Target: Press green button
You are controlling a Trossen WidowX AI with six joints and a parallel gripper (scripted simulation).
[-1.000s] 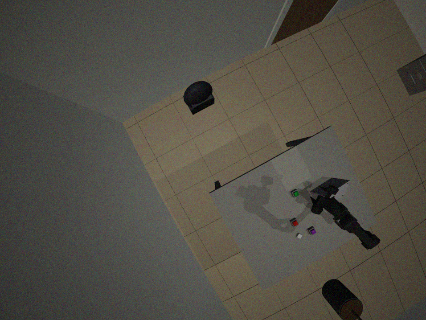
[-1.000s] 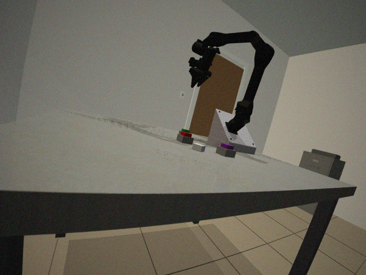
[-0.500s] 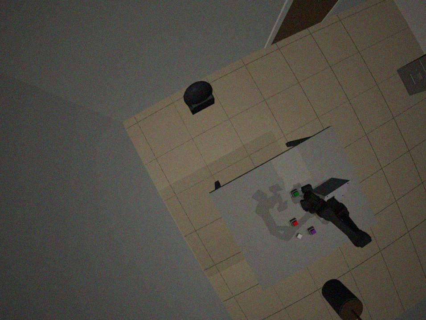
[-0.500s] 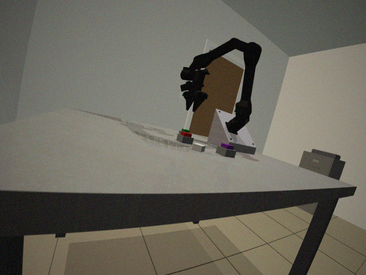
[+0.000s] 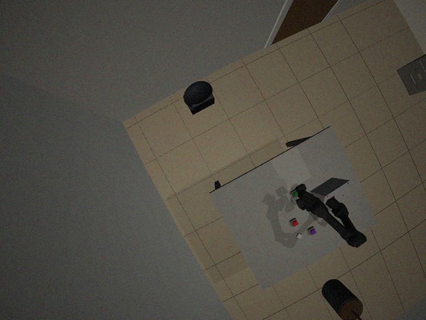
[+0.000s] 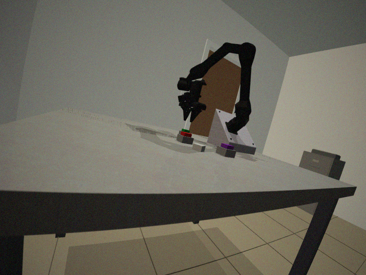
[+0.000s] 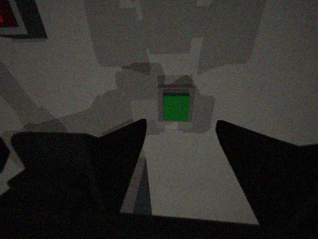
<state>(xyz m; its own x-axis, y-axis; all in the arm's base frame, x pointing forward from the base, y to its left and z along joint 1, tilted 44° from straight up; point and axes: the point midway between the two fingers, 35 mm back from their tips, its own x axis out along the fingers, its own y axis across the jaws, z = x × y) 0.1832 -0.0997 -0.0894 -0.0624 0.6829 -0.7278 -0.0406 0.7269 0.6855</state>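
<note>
My gripper tip is 50 mm above the green button. The rest, counted from my gripper tip: small white block 320 mm to the left, 110 mm ahead, 70 mm below; red button 200 mm to the left, 100 mm ahead, 50 mm below; purple button 330 mm to the left, 50 mm below.
</note>
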